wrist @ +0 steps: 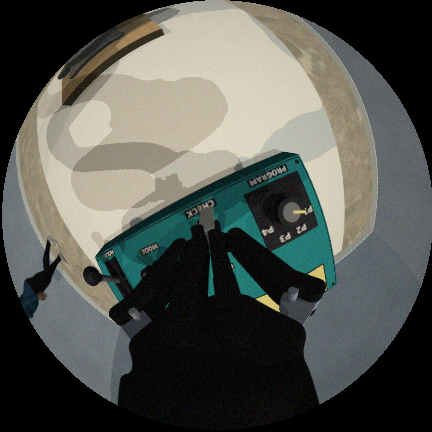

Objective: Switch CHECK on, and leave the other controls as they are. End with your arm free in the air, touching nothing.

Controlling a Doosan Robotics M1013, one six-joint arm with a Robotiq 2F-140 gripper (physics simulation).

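Places are measured from the arm's base along level axes (x ahead, y left, z up), in centimetres.
Pixels of known places: gripper, fingertip midpoint: [208,216].
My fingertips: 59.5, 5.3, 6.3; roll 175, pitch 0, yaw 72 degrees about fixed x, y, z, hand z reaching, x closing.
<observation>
For each thing: its middle in the pictures, then the offset to it from my fingertips, as dx, dy, dz. "pt": a spot on its surface instead. Level surfaces: height alone.
- PROGRAM dial, surface spot: [291,212] pt +4.3, +10.5, +2.1
- MODE label, body centre: [148,248] +1.2, -13.3, -2.4
- cream table top, its level: dz -9.9
- yellow card, surface spot: [317,273] pt +18.7, +12.5, +4.7
A teal control panel [240,247] fills the lower middle of the wrist view, its text upside down. My gripper [208,216] is shut and empty, its tips over the panel's far edge just below the CHECK label [200,209]. The CHECK switch and its OFF marking are hidden behind the fingers, so its position cannot be told. Whether the tips touch anything cannot be told. The PROGRAM dial [291,212] has its yellow line towards P1. A ball-ended lever [92,276] stands at the left near HOLD. The MODE label [149,248] shows; its knob is mostly hidden behind the left finger linkage.
The panel stands on a cream table top [260,75] with a stone-like border [350,125]. A wooden tray [132,37] with dark items is at the upper left. A yellow card [317,273] on the panel is partly covered by the gripper. A person [37,287] shows at the left.
</observation>
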